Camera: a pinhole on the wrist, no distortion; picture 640 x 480 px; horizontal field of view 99.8 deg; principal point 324.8 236.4 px. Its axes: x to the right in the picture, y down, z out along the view. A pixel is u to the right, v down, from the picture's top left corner.
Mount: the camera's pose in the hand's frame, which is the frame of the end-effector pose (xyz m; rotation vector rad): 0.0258 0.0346 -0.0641 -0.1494 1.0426 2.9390
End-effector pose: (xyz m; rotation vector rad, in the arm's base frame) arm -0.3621 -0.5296 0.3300 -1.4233 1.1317 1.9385
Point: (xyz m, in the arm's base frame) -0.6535 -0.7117 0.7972
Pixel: 541.4 69.5
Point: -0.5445 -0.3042 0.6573
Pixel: 499.8 367.3
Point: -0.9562 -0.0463 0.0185
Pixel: 93.2 426.0
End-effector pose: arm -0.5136 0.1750 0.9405 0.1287 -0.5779 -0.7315
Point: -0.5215 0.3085 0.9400
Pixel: 597.2 259.5
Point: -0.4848 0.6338 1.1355
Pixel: 439.8 159.9
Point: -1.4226 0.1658 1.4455
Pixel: outside the picture
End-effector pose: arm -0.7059 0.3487 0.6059 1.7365 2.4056 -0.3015
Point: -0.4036 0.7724 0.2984
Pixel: 88.2 128.7
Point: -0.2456 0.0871 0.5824
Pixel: 611.0 137.8
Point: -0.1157 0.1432 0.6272
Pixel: 583.0 53.5
